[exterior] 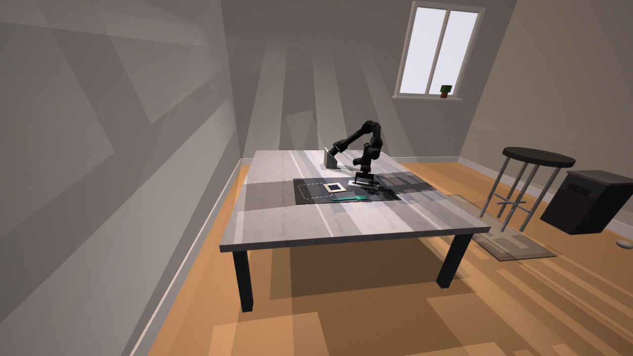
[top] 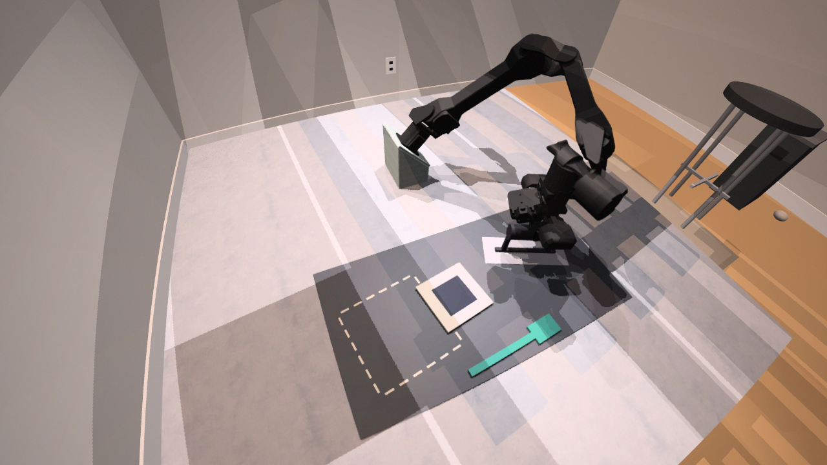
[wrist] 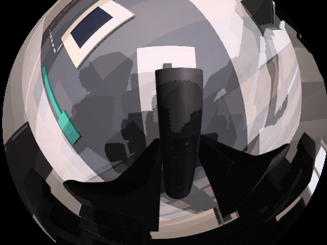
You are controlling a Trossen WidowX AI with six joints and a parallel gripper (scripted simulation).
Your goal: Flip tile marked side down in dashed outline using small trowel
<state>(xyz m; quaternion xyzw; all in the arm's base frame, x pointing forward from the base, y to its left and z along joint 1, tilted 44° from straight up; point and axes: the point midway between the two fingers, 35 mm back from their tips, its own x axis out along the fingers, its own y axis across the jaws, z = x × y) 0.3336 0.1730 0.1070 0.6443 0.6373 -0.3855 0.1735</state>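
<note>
My gripper tip is now 150 mm to the left of the dark mat, 80 mm above it and 60 mm short of it. Also, from my gripper tip: teal long-handled tool: 200 mm ahead, 110 mm to the right, 60 mm below; square tile: 210 mm to the right, 60 mm below, 60 mm ahead.
</note>
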